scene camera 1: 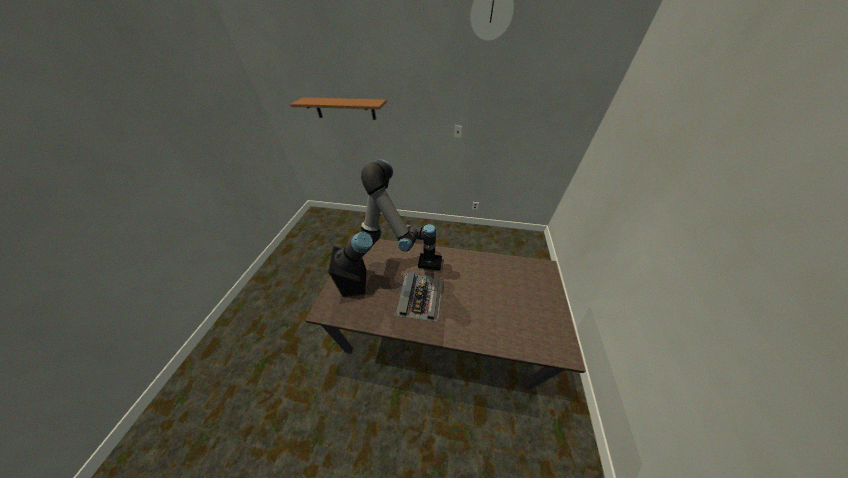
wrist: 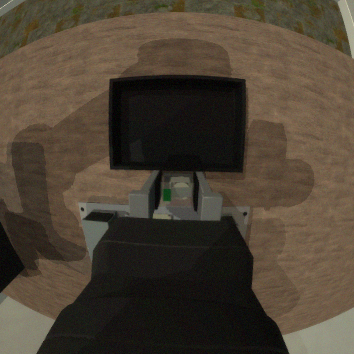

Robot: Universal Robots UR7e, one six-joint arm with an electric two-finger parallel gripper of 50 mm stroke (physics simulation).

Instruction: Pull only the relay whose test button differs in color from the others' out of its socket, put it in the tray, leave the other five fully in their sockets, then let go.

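Seen in the pictures: gripper, fingertip midpoint: (scene camera 1: 429,261) (wrist: 176,182); arm's base at its link origin: (scene camera 1: 345,260).
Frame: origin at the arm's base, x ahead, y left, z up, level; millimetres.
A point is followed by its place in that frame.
Observation:
The black tray (scene camera 1: 438,263) {z -224, x 456, y 407 mm} (wrist: 242,125) {z -191, x 473, y 407 mm} lies on the table beyond the relay panel. My gripper (scene camera 1: 429,255) {z -135, x 421, y 331 mm} (wrist: 176,182) {z -135, x 421, y 331 mm} points down and is shut on a relay (wrist: 181,189) {z -120, x 425, y 331 mm}, which has a green test button (wrist: 167,194) {z -119, x 416, y 324 mm}. In the wrist view the fingertips show at the tray's near wall; in the scene view the gripper is at the tray, and its height above the tray floor is hard to tell. The row of relays (scene camera 1: 419,296) {z -182, x 477, y 86 mm} on the panel is too small in the scene view to tell button colors or seating, and my gripper body hides it in the wrist view.
The panel (scene camera 1: 417,318) {z -225, x 527, y -31 mm} (wrist: 114,208) {z -224, x 352, y 235 mm} lies on the brown table (scene camera 1: 504,308) {z -226, x 980, y 284 mm} (wrist: 300,100) {z -227, x 559, y 491 mm}, with long grey ducts (scene camera 1: 407,293) {z -184, x 397, y 68 mm} along its sides. The arm's dark base stands at the table's left end. A wooden shelf (scene camera 1: 338,102) hangs on the back wall.

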